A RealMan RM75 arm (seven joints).
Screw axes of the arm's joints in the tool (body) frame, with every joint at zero. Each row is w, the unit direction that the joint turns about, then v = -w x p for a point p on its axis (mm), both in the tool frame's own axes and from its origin. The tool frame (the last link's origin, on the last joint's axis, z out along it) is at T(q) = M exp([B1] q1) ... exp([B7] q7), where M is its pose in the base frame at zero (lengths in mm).
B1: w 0 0 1 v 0.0 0.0 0.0
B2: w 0 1 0 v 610.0 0.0 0.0
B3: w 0 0 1 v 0.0 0.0 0.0
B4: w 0 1 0 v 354.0 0.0 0.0
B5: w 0 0 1 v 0.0 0.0 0.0
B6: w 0 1 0 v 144.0 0.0 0.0
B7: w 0 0 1 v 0.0 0.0 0.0
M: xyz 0.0 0.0 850.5 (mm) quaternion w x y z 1 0 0 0
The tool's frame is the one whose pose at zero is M.
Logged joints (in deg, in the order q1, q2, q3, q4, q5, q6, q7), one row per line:
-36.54, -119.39, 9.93, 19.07, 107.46, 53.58, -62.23
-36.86, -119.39, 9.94, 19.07, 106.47, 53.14, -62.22
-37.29, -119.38, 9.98, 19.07, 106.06, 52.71, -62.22
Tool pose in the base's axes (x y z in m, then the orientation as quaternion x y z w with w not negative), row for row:
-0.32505, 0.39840, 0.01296, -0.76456, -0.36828, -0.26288, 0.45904
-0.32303, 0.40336, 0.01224, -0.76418, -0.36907, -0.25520, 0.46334
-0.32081, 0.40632, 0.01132, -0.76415, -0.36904, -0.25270, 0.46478
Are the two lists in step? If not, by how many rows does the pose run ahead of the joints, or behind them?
The pose runs 2 rows ahead of the joints: the pose in row i belongs to the joints in row i + 2.
